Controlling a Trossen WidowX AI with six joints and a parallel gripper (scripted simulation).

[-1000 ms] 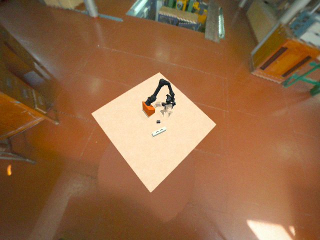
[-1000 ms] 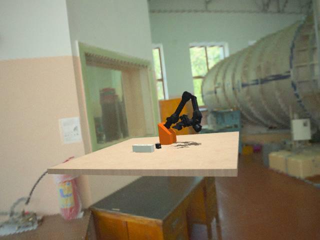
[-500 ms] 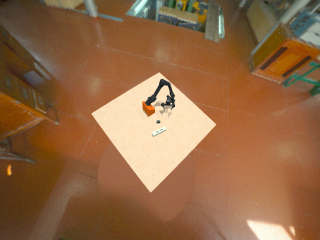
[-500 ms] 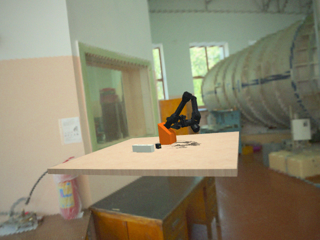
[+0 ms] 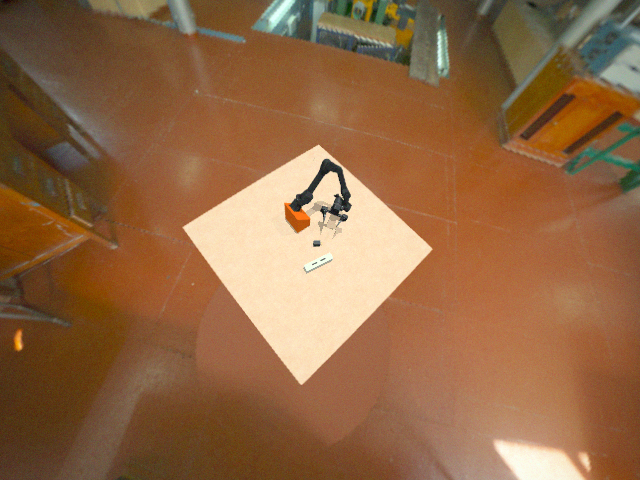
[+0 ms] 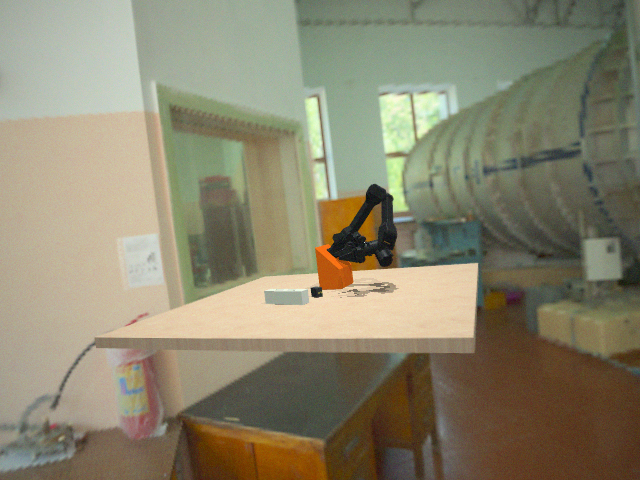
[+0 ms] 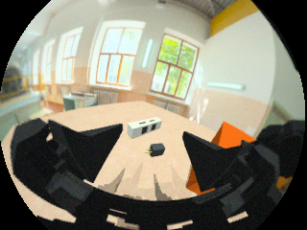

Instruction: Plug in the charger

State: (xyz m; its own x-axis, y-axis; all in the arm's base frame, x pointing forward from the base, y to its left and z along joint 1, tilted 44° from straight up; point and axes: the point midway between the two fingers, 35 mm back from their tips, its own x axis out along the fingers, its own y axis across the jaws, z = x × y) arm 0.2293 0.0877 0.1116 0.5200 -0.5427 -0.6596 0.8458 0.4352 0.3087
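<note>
Right now the two-prong charger is 20 mm ahead of my gripper tip, 90 mm to the right of it and 150 mm below it.
</note>
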